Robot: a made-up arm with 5 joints.
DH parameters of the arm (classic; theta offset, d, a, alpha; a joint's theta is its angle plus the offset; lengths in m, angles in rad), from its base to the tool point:
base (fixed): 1.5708 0.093 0 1.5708
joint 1: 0 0.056 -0.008 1.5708
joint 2: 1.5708 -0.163 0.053 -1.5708
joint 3: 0 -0.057 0.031 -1.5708
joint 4: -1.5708 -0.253 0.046 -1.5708
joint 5: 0 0.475 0.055 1.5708
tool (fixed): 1.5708 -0.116 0 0
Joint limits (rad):
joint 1: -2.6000..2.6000
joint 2: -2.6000..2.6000
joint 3: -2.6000..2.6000
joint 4: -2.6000..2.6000
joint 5: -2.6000..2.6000
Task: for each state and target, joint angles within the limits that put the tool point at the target. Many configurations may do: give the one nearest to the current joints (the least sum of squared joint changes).
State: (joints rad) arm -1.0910 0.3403 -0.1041 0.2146 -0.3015
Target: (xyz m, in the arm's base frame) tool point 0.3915 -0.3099 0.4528
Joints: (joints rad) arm -1.3063 0.6536 -0.0593 -0.0982 -0.3875
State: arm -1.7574 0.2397 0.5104 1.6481 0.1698
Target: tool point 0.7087 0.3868 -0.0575
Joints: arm -1.8571 0.5389 1.2339 0.8901 0.1253
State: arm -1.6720 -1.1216 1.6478 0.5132 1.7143
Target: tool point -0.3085 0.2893 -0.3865
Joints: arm -1.5317 -1.1913 1.3953 1.1418 2.0214
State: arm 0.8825 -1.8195 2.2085 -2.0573 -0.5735
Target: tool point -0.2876 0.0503 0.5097
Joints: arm 1.5385 -2.5087 2.1713 -2.3936 -0.9169
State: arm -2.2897 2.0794 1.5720 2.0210 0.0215
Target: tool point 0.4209 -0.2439 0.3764
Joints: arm -1.9289 1.6729 0.8837 2.5945 0.0972
